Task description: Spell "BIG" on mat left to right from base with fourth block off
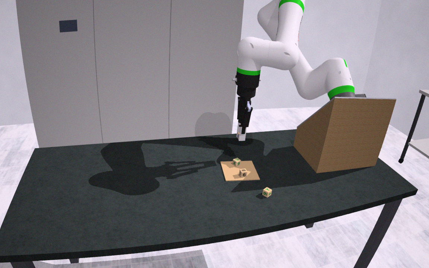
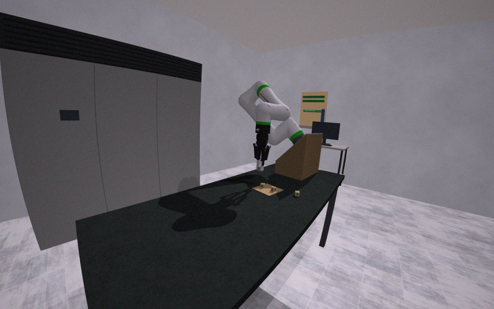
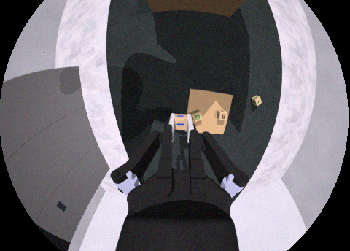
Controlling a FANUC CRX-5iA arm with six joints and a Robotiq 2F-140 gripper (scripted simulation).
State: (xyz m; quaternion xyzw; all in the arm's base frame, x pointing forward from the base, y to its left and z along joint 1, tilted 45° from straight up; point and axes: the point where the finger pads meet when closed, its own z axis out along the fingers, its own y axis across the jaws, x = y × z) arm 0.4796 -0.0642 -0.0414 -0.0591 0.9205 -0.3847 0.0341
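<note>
Now: the tan mat 10 mm ahead of my hand, 90 mm to the left of it and 130 mm below it.
</note>
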